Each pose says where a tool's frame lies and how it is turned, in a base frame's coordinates. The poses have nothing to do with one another.
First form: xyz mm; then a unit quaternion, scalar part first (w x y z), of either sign.
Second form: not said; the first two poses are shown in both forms.
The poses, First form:
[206, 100, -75, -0.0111, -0.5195, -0.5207, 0.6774]
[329, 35, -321, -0.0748, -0.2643, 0.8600, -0.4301]
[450, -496, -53, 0.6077, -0.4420, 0.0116, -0.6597]
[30, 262, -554, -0.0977, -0.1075, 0.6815, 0.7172]
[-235, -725, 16, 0.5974, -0.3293, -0.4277, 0.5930]
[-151, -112, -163, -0.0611, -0.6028, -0.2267, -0.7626]
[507, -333, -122, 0.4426, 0.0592, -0.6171, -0.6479]
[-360, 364, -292, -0.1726, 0.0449, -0.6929, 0.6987]
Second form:
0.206, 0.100, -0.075; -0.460, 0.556, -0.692; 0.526, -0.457, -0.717; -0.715, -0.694, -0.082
0.329, 0.035, -0.321; -0.849, -0.519, 0.099; -0.390, 0.490, -0.779; 0.356, -0.700, -0.619
0.450, -0.496, -0.053; 0.129, 0.792, 0.597; -0.812, -0.261, 0.522; 0.569, -0.553, 0.609
0.030, 0.262, -0.554; -0.958, -0.006, -0.287; -0.287, -0.052, 0.957; -0.021, 0.999, 0.048
-0.235, -0.725, 0.016; -0.069, -0.427, -0.902; 0.990, 0.080, -0.114; 0.120, -0.901, 0.417
-0.151, -0.112, -0.163; -0.266, 0.180, 0.947; 0.366, -0.890, 0.272; 0.892, 0.419, 0.171
0.507, -0.333, -0.122; -0.601, 0.500, -0.623; -0.647, 0.153, 0.747; 0.470, 0.852, 0.231
-0.360, 0.364, -0.292; -0.936, 0.179, 0.302; -0.303, 0.020, -0.953; -0.176, -0.984, 0.036

